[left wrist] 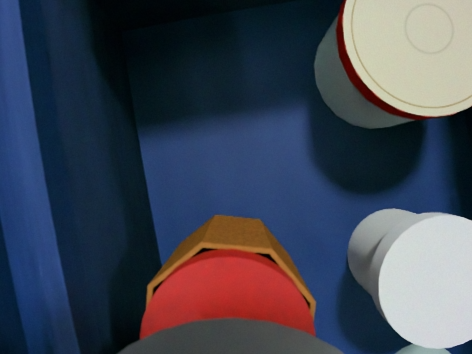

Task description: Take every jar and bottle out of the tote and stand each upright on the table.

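Places are measured from the left arm's base along level axes (x back, y right, z up), in millimetres.
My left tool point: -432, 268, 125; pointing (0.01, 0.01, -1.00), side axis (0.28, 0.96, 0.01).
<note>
Ahead of a thing's pixels: the offset from my left tool point to its top centre, as dx, dy, dz. "*": to the spot under its first point.
My left suction cup (230, 339) shows as a dark grey rounded edge at the bottom of the left wrist view. It overlaps the near part of the red lid of an amber, many-sided jar @(-7, +0, -13) (227, 290), which stands upright in the blue tote @(* -84, -31, +7) (12, 100). Whether the cup touches or grips the lid is hidden. A pale jar with a wide cream lid and red band @(* -75, +83, -39) (410, 55) stands at the upper right. A white-lidded pale grey jar or bottle @(+7, +77, -47) (430, 280) stands at the lower right. A pale green edge of another container @(* +57, +80, -98) (424, 349) shows below it. My right suction cup is not in view.
The tote's inner wall (75, 175) runs along the left side, close to the amber jar. A dark wall lies along the top of the view. The cream-lidded and white-lidded containers stand to the right, apart from the amber jar. The table does not show.
</note>
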